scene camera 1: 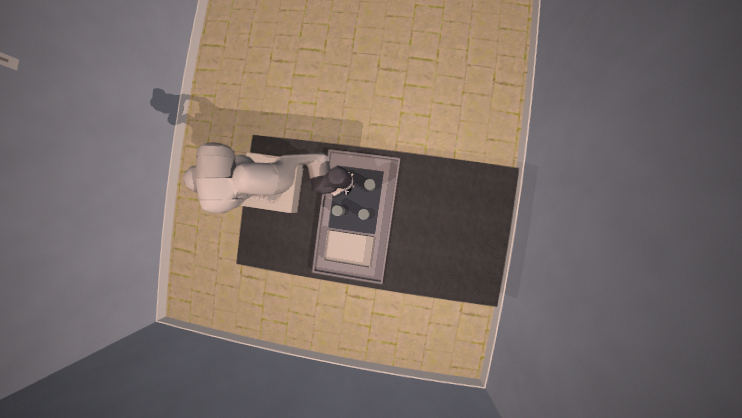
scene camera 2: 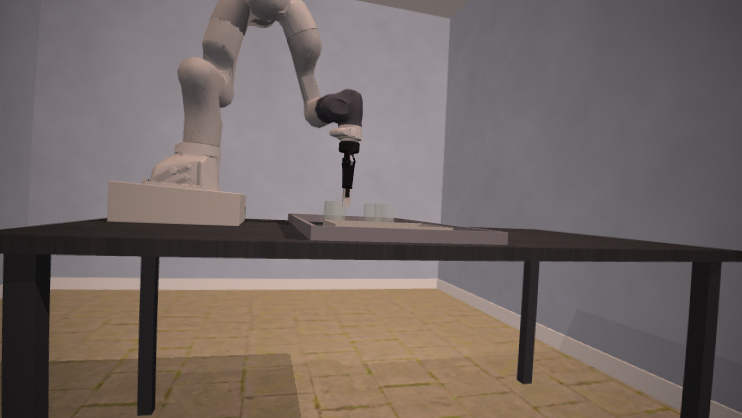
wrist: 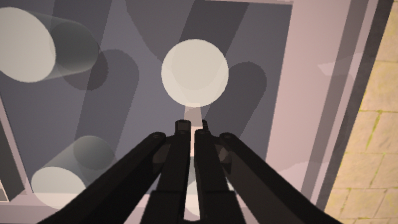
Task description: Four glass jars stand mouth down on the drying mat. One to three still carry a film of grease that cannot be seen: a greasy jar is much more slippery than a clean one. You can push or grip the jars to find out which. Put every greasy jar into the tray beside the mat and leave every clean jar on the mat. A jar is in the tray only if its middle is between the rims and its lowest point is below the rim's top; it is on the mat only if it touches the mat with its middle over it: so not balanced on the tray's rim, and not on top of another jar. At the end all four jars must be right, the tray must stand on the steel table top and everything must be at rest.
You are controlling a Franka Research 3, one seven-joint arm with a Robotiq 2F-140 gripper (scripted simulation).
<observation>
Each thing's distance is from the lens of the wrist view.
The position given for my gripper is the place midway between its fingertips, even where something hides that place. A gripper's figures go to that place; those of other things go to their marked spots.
my gripper [wrist: 192, 114]: 0.21 m
jar [wrist: 194, 73]: 0.18 m
</observation>
